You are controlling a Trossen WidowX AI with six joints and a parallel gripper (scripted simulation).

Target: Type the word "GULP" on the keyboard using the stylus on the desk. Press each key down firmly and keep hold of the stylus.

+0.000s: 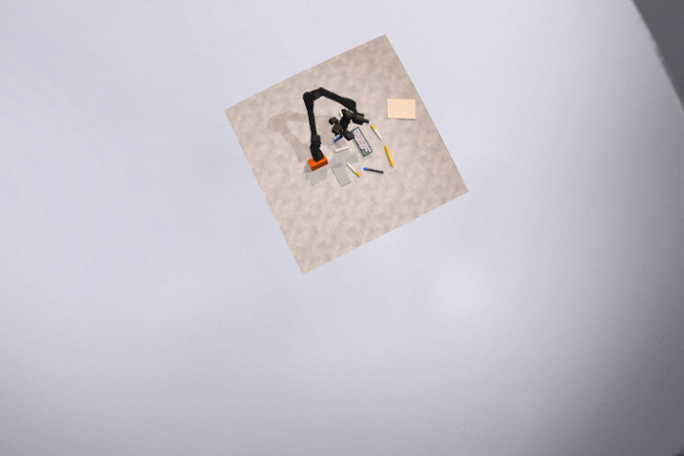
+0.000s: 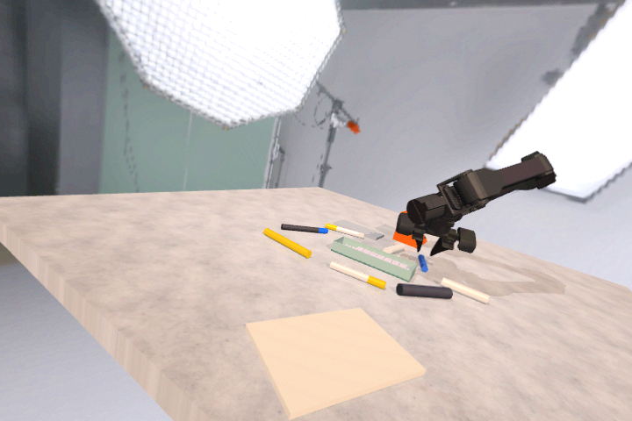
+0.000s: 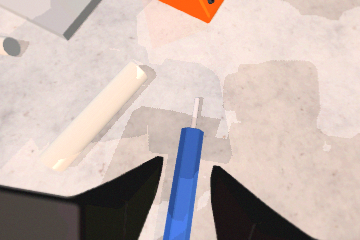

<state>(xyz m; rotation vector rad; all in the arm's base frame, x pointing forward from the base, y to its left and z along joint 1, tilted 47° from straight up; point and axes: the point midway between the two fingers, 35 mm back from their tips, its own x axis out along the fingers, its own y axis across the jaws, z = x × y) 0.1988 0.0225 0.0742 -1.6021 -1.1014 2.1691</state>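
The blue stylus lies 20 mm behind my gripper tip and 20 mm below it. Round my gripper tip: yellow stick: 240 mm ahead, 290 mm to the right, 20 mm below; then black cylinder: 210 mm ahead, 30 mm to the left, 20 mm below; then grey flat block: 110 mm behind, 220 mm to the right, 30 mm below.
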